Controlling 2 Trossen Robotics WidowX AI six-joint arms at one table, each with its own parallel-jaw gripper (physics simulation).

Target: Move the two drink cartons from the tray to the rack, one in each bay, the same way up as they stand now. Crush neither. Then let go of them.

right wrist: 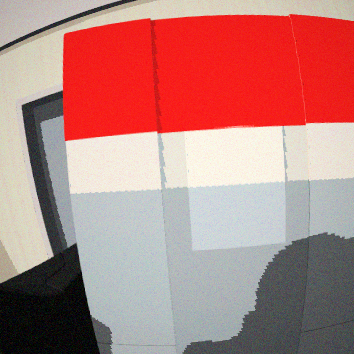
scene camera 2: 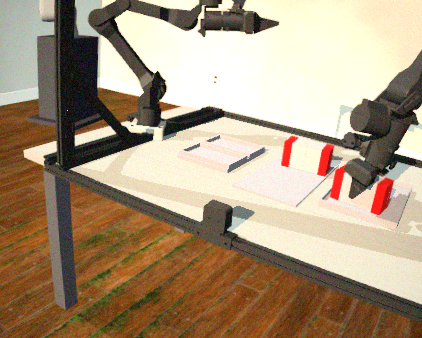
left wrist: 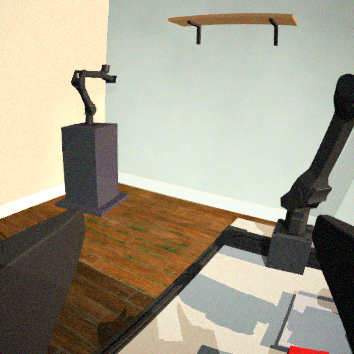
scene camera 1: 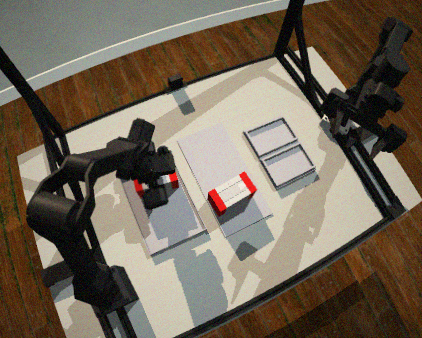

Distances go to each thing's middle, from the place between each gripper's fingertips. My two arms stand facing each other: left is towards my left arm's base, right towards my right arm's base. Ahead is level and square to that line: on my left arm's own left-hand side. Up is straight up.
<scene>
I see my left gripper 36 cm above the grey mat [scene camera 1: 212, 156], 20 cm past it and 13 cm to the left of it. From my left hand the other things lie so: grey tray [scene camera 1: 162, 227] 36 cm below, 33 cm to the right, 24 cm behind.
My right gripper is now 5 cm short of the grey tray, 4 cm to the left of it and 1 cm above it. Also, from my right hand: grey mat: 9 cm ahead, 16 cm to the left, 2 cm below.
</scene>
